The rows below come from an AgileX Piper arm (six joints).
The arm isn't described. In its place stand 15 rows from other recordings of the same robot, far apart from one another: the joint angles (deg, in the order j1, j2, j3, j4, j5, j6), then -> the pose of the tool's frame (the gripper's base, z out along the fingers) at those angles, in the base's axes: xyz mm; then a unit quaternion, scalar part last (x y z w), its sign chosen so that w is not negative.
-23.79, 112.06, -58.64, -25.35, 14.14, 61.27 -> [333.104, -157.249, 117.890, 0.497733, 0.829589, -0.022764, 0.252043]
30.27, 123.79, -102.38, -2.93, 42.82, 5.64 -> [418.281, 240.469, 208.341, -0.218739, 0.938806, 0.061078, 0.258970]
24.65, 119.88, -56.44, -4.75, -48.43, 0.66 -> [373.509, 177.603, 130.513, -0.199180, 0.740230, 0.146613, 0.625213]
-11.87, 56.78, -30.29, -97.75, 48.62, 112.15 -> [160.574, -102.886, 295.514, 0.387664, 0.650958, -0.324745, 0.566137]
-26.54, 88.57, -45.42, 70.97, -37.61, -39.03 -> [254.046, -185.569, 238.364, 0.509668, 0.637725, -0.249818, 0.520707]
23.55, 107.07, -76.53, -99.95, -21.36, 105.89 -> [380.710, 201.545, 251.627, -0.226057, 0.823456, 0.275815, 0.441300]
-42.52, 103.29, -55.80, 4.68, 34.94, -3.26 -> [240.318, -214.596, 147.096, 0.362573, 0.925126, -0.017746, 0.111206]
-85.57, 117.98, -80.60, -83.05, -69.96, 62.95 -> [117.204, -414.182, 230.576, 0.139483, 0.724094, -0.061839, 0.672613]
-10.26, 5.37, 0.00, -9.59, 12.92, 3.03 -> [60.309, -14.361, 187.584, 0.038484, 0.782258, -0.104070, 0.612994]
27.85, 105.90, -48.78, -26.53, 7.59, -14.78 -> [296.674, 150.677, 121.787, -0.538665, 0.798328, -0.059157, 0.262702]
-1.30, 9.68, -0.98, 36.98, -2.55, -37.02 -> [70.614, -4.039, 211.647, 0.017040, 0.717106, -0.017911, 0.696525]
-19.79, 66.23, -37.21, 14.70, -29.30, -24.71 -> [230.952, -95.112, 322.044, 0.092638, 0.672870, -0.240233, 0.693508]
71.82, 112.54, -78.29, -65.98, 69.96, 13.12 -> [193.884, 340.120, 220.072, -0.607708, 0.617446, -0.410531, 0.284458]
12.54, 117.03, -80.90, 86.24, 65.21, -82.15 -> [390.712, 171.356, 221.811, -0.318836, 0.729533, 0.518778, 0.311441]
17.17, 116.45, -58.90, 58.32, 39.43, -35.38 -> [318.844, 149.995, 98.672, -0.044298, 0.951869, 0.301484, 0.033008]
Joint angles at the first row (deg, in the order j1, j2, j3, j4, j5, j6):
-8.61, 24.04, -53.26, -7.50, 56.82, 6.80
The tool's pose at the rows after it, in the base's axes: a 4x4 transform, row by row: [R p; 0 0 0 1], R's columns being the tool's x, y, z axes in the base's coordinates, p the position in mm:
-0.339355, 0.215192, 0.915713, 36.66; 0.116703, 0.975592, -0.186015, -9.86; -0.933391, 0.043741, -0.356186, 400.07; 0, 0, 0, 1
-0.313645, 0.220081, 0.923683, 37.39; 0.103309, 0.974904, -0.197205, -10.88; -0.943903, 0.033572, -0.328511, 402.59; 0, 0, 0, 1
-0.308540, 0.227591, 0.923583, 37.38; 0.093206, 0.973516, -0.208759, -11.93; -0.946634, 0.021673, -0.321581, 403.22; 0, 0, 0, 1
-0.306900, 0.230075, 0.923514, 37.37; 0.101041, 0.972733, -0.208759, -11.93; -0.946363, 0.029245, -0.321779, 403.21; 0, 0, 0, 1
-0.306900, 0.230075, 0.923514, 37.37; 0.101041, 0.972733, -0.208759, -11.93; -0.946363, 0.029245, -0.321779, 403.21; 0, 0, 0, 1
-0.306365, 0.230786, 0.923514, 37.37; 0.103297, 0.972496, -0.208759, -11.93; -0.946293, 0.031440, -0.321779, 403.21; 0, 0, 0, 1
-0.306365, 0.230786, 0.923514, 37.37; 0.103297, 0.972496, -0.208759, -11.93; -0.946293, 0.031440, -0.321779, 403.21; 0, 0, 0, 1
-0.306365, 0.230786, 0.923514, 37.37; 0.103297, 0.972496, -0.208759, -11.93; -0.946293, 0.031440, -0.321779, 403.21; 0, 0, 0, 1
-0.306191, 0.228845, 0.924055, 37.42; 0.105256, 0.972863, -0.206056, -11.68; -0.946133, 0.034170, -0.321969, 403.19; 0, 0, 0, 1
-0.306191, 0.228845, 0.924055, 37.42; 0.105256, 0.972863, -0.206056, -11.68; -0.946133, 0.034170, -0.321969, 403.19; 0, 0, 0, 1
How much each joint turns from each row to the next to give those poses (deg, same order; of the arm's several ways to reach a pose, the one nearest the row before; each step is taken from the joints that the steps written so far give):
0.00, 0.00, 0.00, 4.23, -1.67, -1.22
0.00, 0.00, 0.00, -0.78, -1.65, 0.00
0.00, 0.00, 0.00, -0.83, -0.38, 0.00
0.00, 0.00, 0.00, -0.01, 0.02, 0.46
0.00, 0.00, 0.00, 0.00, 0.00, 0.00
0.00, 0.00, 0.00, 0.00, 0.00, 0.13
0.00, 0.00, 0.00, 0.00, 0.00, 0.00
0.00, 0.00, 0.00, 0.00, 0.00, 0.00
-0.01, 0.00, 0.00, 0.21, -0.01, -0.01
0.00, 0.00, 0.00, 0.00, 0.00, 0.00

